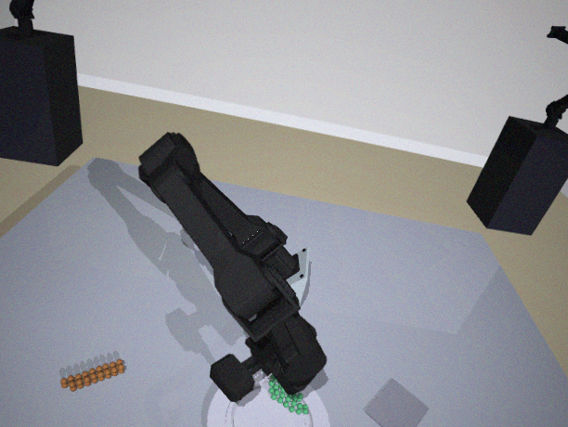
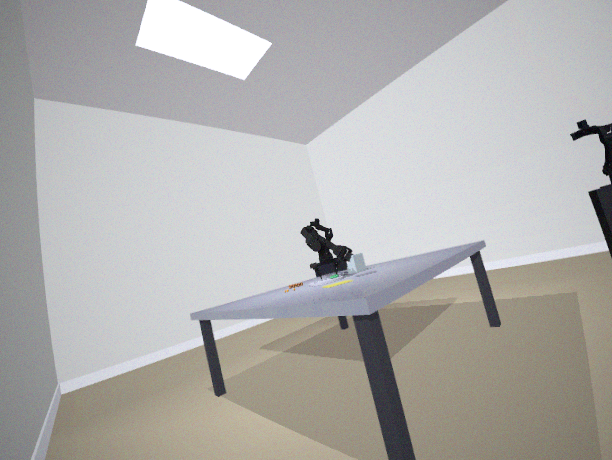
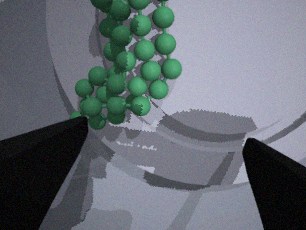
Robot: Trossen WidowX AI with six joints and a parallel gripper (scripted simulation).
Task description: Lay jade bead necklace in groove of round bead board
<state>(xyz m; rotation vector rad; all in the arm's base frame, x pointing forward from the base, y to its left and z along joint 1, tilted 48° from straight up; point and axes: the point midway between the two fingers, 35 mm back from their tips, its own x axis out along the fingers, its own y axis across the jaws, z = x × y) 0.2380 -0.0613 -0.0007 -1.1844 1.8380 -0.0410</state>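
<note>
Right now the round bead board is 60 mm ahead of my gripper tip, 20 mm to the left of it and 10 mm below it. Also, from my gripper tip: yellow strip: 260 mm ahead, 250 mm to the left, 20 mm below; then flat grey square: 260 mm to the left, 20 mm below, 20 mm ahead.
</note>
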